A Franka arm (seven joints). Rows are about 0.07 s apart.
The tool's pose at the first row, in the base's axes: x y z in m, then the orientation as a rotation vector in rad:
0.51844, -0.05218, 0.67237, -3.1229, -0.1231, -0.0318
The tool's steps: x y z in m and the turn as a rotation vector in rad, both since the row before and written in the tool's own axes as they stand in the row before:
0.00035, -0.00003, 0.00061, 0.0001, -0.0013, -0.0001
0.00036, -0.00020, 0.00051, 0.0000, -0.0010, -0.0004
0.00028, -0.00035, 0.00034, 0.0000, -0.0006, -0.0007
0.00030, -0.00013, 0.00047, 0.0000, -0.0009, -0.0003
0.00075, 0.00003, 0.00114, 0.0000, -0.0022, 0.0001
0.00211, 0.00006, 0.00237, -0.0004, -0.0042, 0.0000
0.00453, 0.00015, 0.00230, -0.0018, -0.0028, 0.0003
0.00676, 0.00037, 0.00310, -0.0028, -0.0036, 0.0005
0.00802, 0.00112, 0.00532, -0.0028, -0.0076, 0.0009
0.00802, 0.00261, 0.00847, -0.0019, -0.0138, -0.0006
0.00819, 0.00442, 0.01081, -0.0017, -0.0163, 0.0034
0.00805, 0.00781, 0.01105, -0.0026, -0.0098, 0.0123
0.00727, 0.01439, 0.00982, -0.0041, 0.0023, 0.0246
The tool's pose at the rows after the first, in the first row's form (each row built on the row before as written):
0.51880, -0.05211, 0.67177, -3.1229, -0.1233, -0.0298
0.51915, -0.05187, 0.67127, -3.1229, -0.1239, -0.0282
0.51941, -0.05149, 0.67094, -3.1229, -0.1250, -0.0273
0.51971, -0.05133, 0.67048, -3.1229, -0.1255, -0.0259
0.52048, -0.05128, 0.66935, -3.1230, -0.1254, -0.0225
0.52262, -0.05113, 0.66701, -3.1236, -0.1255, -0.0160
0.52717, -0.05088, 0.66476, -3.1255, -0.1251, -0.0117
0.53396, -0.05067, 0.66171, -3.1285, -0.1245, -0.0062
0.54206, -0.05109, 0.65641, -3.1317, -0.1233, 0.0055
0.55023, -0.05300, 0.64789, -3.1340, -0.1244, 0.0270
0.55856, -0.05671, 0.63692, -3.1363, -0.1192, 0.0525
0.56680, -0.06387, 0.62558, 3.1387, 0.1001, -0.0678
0.57454, -0.07779, 0.61544, 3.1352, 0.0615, -0.0639

